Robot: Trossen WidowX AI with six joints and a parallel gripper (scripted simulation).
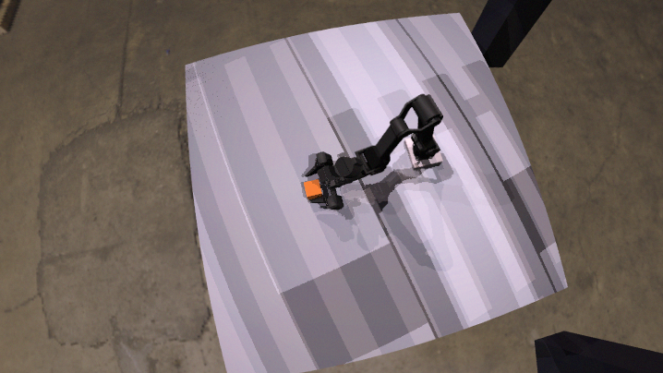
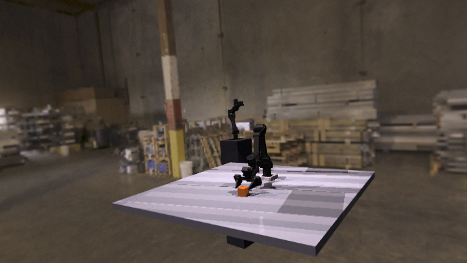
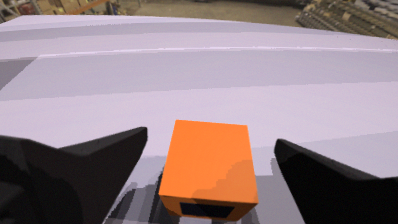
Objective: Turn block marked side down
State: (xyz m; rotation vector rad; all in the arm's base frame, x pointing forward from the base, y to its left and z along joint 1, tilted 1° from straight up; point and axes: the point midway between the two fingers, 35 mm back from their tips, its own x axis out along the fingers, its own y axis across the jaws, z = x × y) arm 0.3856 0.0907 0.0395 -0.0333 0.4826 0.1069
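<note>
Now: the orange block 3 cm behind my gripper tip and 2 cm below it.
</note>
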